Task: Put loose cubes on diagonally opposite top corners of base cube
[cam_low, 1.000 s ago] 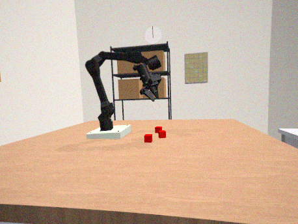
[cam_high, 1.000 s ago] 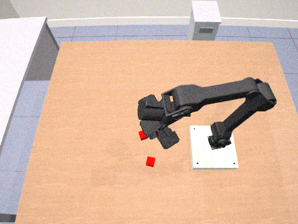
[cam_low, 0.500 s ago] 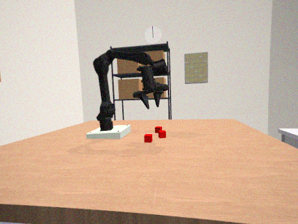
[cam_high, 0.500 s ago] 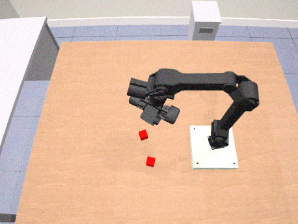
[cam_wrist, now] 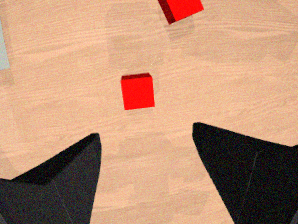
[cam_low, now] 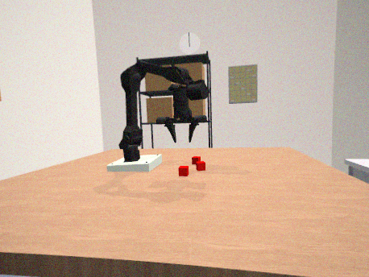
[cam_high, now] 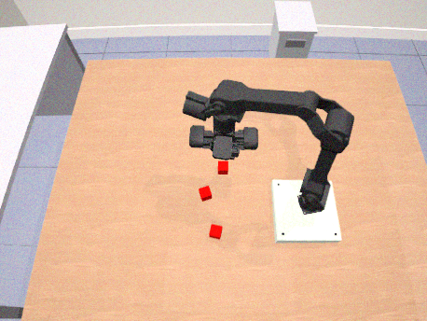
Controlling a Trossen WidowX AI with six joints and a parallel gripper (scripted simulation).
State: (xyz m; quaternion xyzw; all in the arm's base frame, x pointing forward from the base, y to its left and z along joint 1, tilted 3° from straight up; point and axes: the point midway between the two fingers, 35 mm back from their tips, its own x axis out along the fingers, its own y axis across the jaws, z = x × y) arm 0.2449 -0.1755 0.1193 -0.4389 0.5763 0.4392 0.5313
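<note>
My gripper tip is 70 mm short of the red cube, 80 mm to the right of it and 110 mm above it.
</note>
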